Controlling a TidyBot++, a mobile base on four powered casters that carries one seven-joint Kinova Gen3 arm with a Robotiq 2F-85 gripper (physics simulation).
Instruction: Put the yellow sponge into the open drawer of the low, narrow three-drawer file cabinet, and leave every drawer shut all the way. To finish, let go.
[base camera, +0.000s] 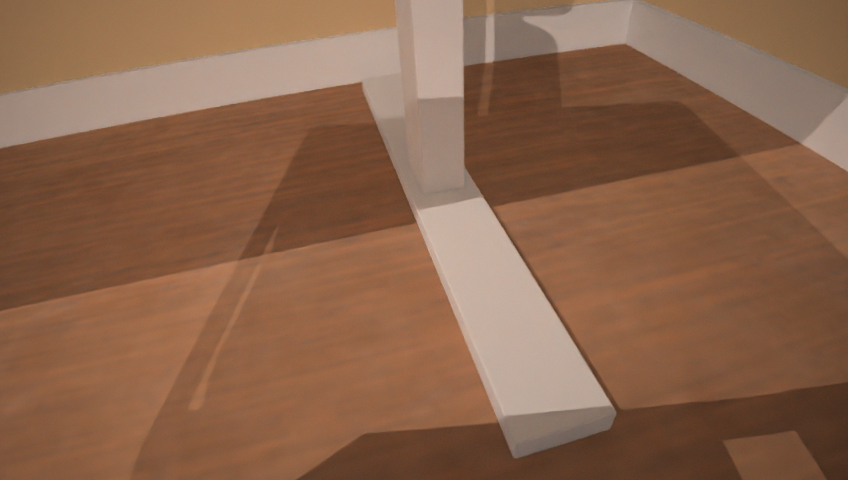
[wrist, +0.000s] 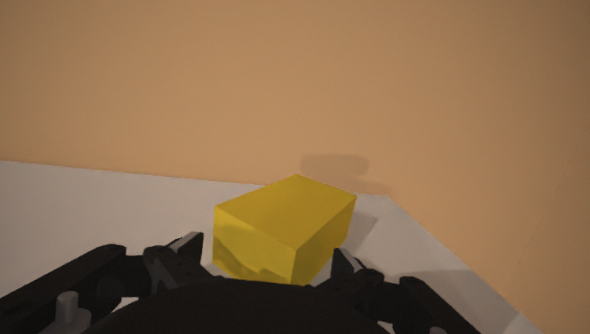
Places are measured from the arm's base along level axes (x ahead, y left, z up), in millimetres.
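Where they show: gripper, between the fingertips: (wrist: 268, 255).
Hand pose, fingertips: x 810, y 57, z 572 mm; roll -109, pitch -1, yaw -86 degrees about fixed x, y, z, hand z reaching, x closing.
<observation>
Each offset is from my fingertips to the centre of the thing. "*": to the spot under its first point. Level surfaces: height alone.
The yellow sponge {dx +33, dy -13, dz +5 mm} (wrist: 285, 220) is a block that lies on a white table top {dz -18 mm} (wrist: 100, 215), close to its far right corner, in the wrist view. My gripper (wrist: 268, 255) is open, at the bottom of the wrist view. One fingertip is to the left of the sponge and the other to the right, with the sponge's near part between them; the sponge is not gripped. The palm hides the lowest part of the sponge. The file cabinet and its drawers do not show in either view.
A tan wall (wrist: 300, 90) stands right behind the table top. In the base camera view a white table leg {* dx -248, dy -92, dz -877 mm} (base camera: 440, 142) rises from a long white foot (base camera: 517, 309) on the wooden floor {dz -968 mm} (base camera: 333, 333). A white baseboard (base camera: 208, 86) runs along the walls to a corner.
</observation>
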